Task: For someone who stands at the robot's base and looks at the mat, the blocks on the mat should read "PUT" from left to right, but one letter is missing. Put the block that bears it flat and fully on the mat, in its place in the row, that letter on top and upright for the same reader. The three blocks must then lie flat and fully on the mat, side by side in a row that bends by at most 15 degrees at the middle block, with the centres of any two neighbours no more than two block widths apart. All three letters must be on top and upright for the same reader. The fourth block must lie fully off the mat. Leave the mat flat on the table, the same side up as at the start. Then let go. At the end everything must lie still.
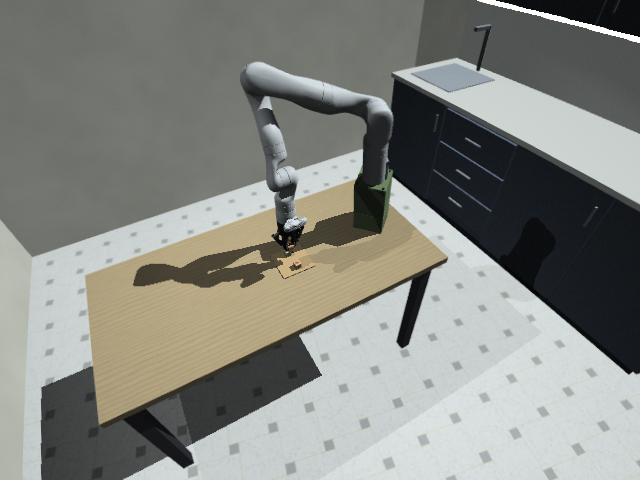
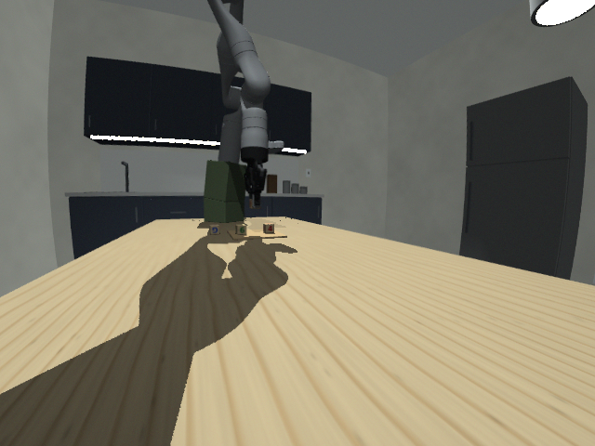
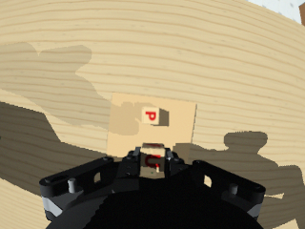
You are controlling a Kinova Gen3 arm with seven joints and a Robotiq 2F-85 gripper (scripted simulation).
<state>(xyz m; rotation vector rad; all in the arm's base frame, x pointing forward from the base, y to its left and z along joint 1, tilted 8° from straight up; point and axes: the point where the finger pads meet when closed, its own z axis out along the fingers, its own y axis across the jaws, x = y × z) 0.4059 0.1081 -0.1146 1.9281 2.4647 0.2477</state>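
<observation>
My gripper is now 90 mm above the mat.
</observation>
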